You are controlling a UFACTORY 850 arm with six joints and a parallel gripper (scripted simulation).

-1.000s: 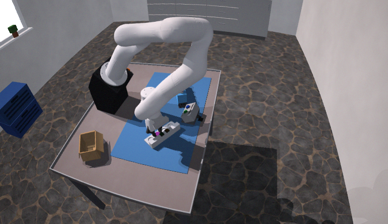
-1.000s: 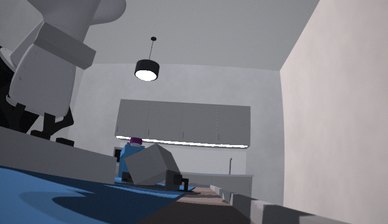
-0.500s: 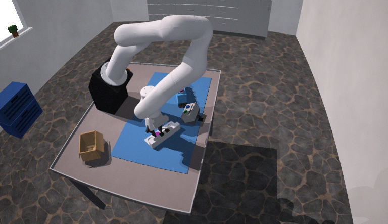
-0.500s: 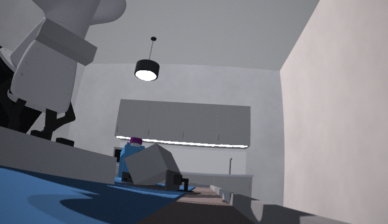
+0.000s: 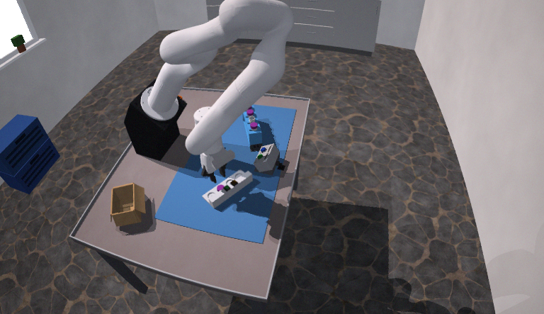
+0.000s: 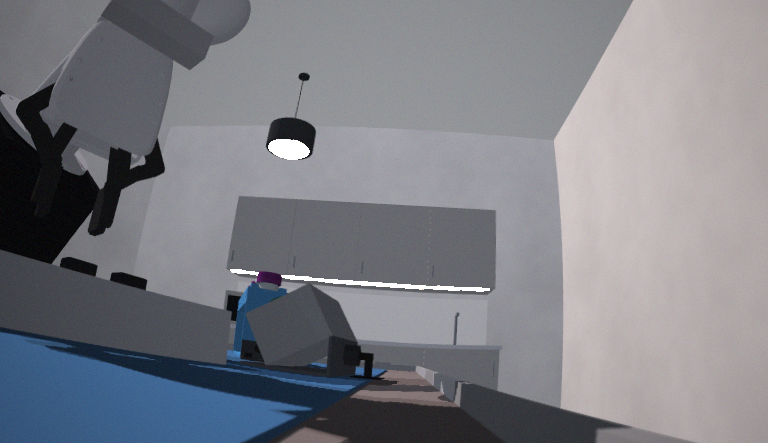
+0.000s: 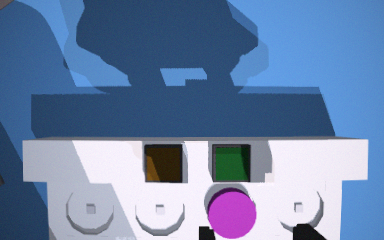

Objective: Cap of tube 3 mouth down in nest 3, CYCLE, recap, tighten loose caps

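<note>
Now: the blue key 130 mm ahead of my hand, 220 mm to the left of it and 40 mm below it. From my hand the other things lie so: grey key housing (150 mm ahead, 200 mm to the left, 50 mm below); then green key (130 mm ahead, 180 mm to the left, 40 mm below); then magenta cap (90 mm below).
</note>
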